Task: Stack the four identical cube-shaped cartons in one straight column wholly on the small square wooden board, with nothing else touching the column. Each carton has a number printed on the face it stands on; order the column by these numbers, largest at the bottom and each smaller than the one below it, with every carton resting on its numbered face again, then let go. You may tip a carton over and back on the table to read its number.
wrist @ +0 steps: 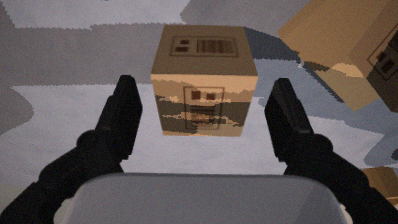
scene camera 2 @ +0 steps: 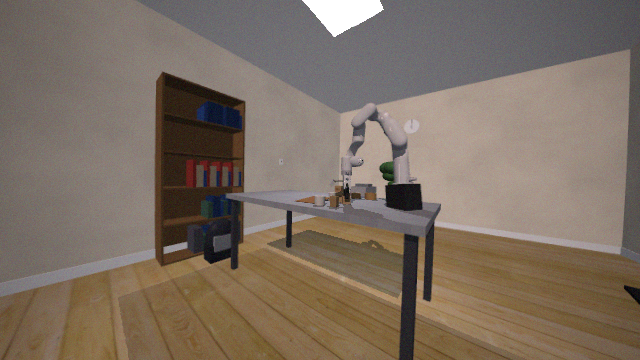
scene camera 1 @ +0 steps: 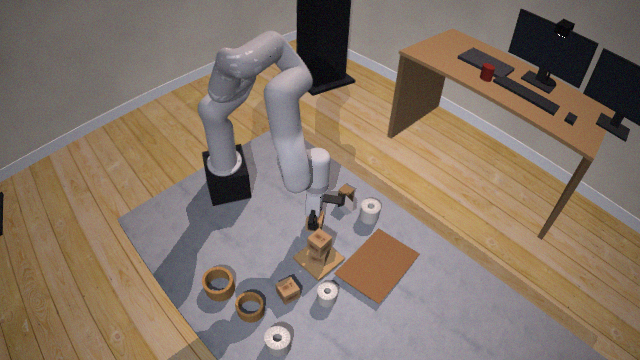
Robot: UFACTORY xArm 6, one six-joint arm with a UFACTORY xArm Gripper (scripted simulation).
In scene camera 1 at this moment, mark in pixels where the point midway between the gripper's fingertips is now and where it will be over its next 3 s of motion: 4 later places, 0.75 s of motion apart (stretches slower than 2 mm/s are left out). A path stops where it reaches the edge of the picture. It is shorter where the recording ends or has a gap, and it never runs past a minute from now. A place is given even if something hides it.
The gripper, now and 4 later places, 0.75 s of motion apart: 315, 219; 314, 220; 314, 222; 315, 212; 315, 194
